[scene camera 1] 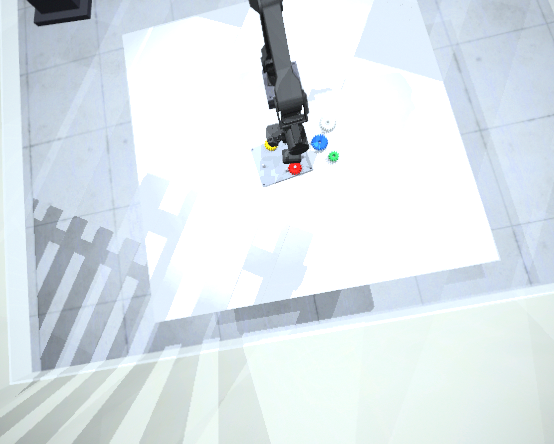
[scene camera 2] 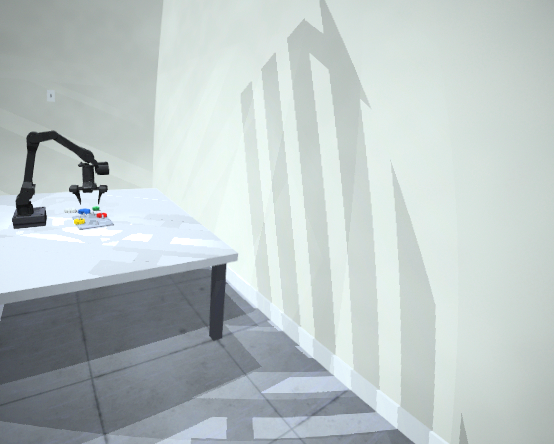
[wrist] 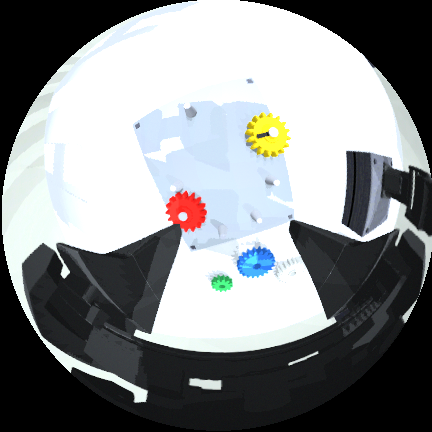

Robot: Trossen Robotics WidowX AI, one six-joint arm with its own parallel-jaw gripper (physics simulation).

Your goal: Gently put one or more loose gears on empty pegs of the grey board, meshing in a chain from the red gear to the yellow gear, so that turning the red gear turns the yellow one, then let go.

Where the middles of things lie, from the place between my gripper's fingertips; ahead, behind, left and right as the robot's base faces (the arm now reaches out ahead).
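Labels:
The blue gear (wrist: pixel 255 262) is 7 cm below my hand, 4 cm behind it and 11 cm to the left of it. There's a yellow gear (wrist: pixel 258 128) too, and that's 8 cm to the right of my hand, 5 cm behind it and 6 cm below it. The red gear (wrist: pixel 180 202) is 6 cm ahead of my hand, 6 cm below it and 1 cm to the left of it, and as for the grey board (scene camera 1: pixel 274 171), it's 4 cm to the right of my hand, 1 cm ahead of it and 8 cm below it.

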